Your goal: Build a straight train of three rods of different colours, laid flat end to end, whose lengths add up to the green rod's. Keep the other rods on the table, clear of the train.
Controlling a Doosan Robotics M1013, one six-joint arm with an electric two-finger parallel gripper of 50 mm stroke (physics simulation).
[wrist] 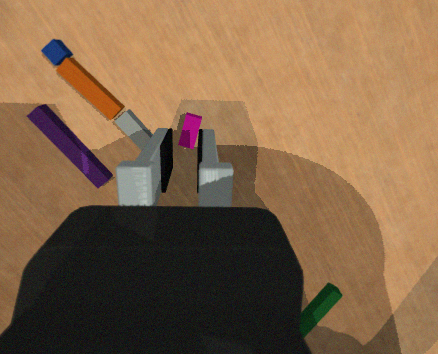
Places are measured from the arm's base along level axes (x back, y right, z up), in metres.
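Pixels of known places: gripper, between the fingertips: [185,148].
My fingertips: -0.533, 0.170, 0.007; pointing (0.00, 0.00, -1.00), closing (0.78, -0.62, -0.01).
Note:
Behind a point stands the place of what it marks, as x, y, z.
A blue rod [56,52] {-0.563, 0.253, -0.025}, an orange rod [90,88] {-0.562, 0.227, -0.025} and a grey rod [133,125] {-0.556, 0.196, -0.025} lie in a slanting line at the upper left. The blue one is close to the orange one's upper end, and the grey one is close to its lower end. The grey rod's lower end is hidden behind the left finger. A short magenta rod [190,131] {-0.531, 0.172, -0.025} lies on the table apart from the line, showing between and beyond the fingertips. My gripper [185,148] {-0.533, 0.170, 0.007} is partly open, with nothing between its fingers. Part of the green rod [321,308] {-0.536, -0.003, -0.025} shows at the lower right; the gripper body hides the rest.
A long purple rod [70,146] {-0.597, 0.209, -0.025} lies at the left, beside the line of rods and apart from it. The wooden table [325,65] {-0.439, 0.152, -0.035} spreads around the rods, with the arm's shadows across it. The black gripper body covers the lower middle of the view.

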